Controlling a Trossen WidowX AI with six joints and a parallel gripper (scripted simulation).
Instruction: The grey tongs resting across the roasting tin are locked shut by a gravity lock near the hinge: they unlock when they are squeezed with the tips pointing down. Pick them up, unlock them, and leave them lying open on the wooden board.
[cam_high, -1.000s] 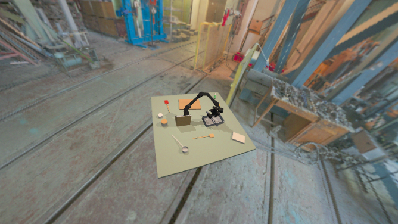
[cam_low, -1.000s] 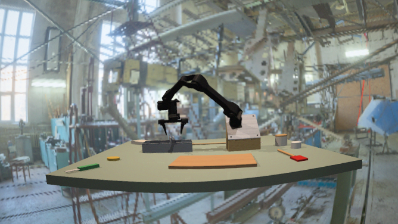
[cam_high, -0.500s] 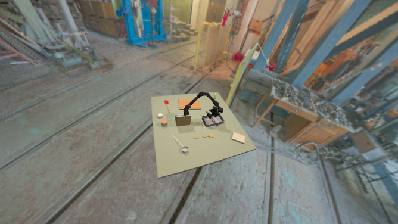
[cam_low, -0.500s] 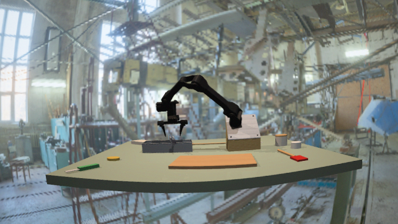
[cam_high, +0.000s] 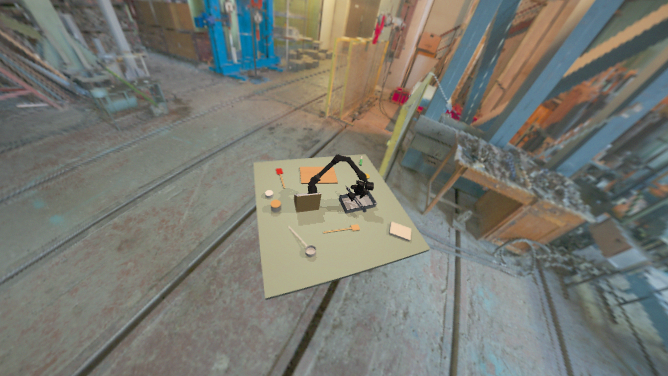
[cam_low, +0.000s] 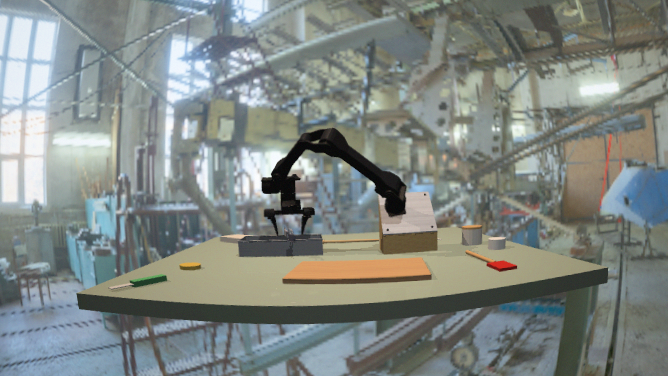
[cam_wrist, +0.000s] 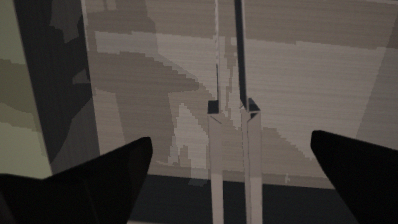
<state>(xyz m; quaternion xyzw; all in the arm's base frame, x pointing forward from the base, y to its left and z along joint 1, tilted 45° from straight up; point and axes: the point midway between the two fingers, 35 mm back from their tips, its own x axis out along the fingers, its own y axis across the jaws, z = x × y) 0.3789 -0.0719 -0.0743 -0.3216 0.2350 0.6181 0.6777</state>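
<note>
Now: the roasting tin 4 cm below my gripper tip and 3 cm ahead of it. From my gripper tip the other things lie so: black lock piece 8 cm to the left, 1 cm behind; yellow disc 32 cm ahead, 31 cm to the left, 6 cm below; beige pad 39 cm to the right, 25 cm ahead, 5 cm below.
</note>
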